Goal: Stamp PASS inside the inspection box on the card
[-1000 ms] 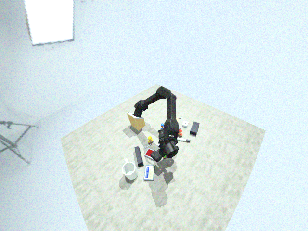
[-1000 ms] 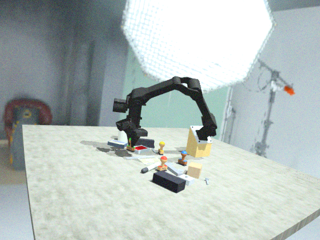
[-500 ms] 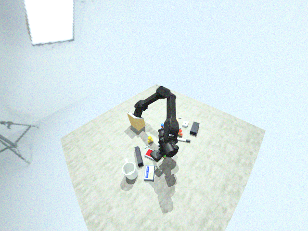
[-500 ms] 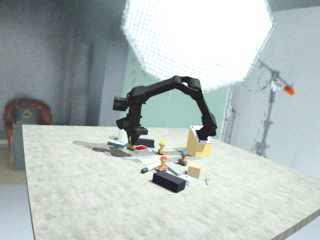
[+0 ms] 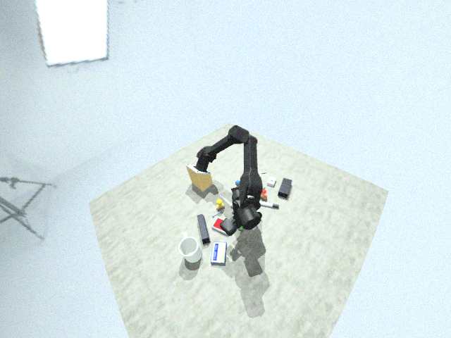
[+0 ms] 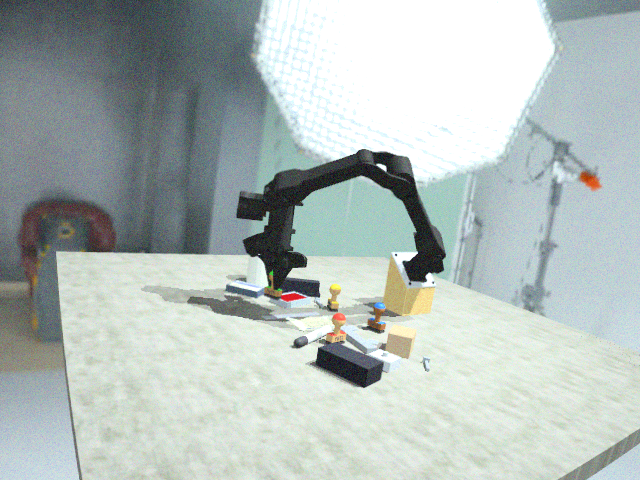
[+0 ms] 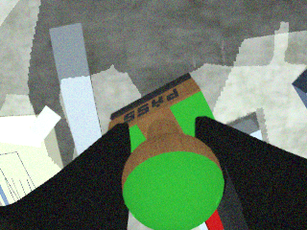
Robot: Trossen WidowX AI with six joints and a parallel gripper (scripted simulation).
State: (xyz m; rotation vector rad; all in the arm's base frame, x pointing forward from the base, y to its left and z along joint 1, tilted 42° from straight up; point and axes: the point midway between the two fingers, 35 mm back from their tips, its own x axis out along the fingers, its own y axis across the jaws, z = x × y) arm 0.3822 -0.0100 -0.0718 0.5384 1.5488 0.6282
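The ink pad lies 8 cm behind my gripper tip, 5 cm to the right of it and 5 cm below it. Also, from my gripper tip: pale ruler: 4 cm behind, 4 cm to the left, 6 cm below; then pale card: 7 cm behind, 10 cm to the left, 6 cm below; then green-knobbed PASS stamp: right at my gripper tip.
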